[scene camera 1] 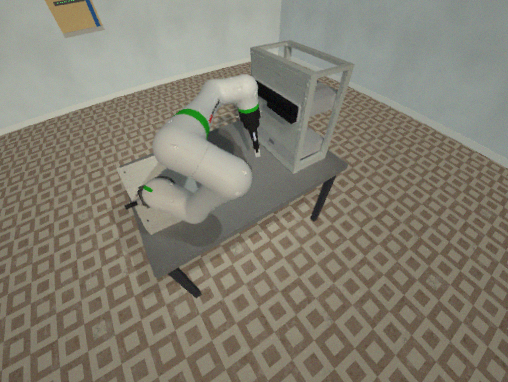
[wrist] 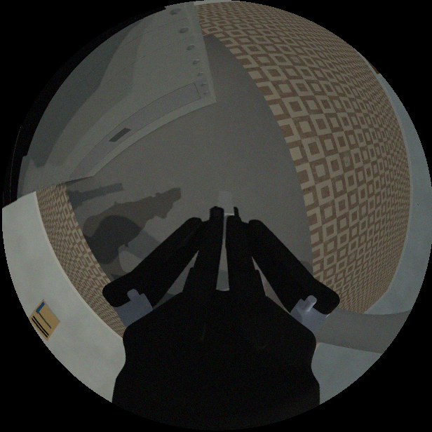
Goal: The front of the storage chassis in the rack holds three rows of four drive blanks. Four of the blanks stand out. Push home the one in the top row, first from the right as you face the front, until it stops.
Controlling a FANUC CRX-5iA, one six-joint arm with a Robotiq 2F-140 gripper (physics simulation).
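Places are measured from the arm's base along level axes (x up, y back, z right), in centimetres.
Pixels of known places: gripper, fingertip midpoint: (scene camera 1: 257,155).
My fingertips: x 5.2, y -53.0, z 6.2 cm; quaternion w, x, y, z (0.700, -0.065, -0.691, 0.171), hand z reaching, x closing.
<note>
Behind a point stands the place of what it marks.
The storage chassis (scene camera 1: 278,105) @(y -73.4, x 23.2, z -7.1 cm) shows as a black block across the front of the grey rack (scene camera 1: 304,120) @(y -77.7, x 22.2, z 10.9 cm) (wrist: 172,60) in the scene view. Its separate drive blanks are too small and dark to tell apart, and the arm's wrist stands close to its far end. In the wrist view the top-row blank named by the task cannot be made out. My gripper (scene camera 1: 257,152) @(y -53.0, x 5.2, z 6.2 cm) (wrist: 224,201) is shut and empty. It points down in front of the rack, lower than the chassis, with its fingertips low over the table.
The grey table (scene camera 1: 265,200) @(y -50.3, x -17.7, z 20.2 cm) (wrist: 245,135) carries the rack at one end and the arm's pale base plate (scene camera 1: 135,176) @(y 9.2, x 8.4, z -7.6 cm) at the other. A lower panel (wrist: 145,122) with a small dark slot faces the gripper. The arm's shadow lies on the table.
</note>
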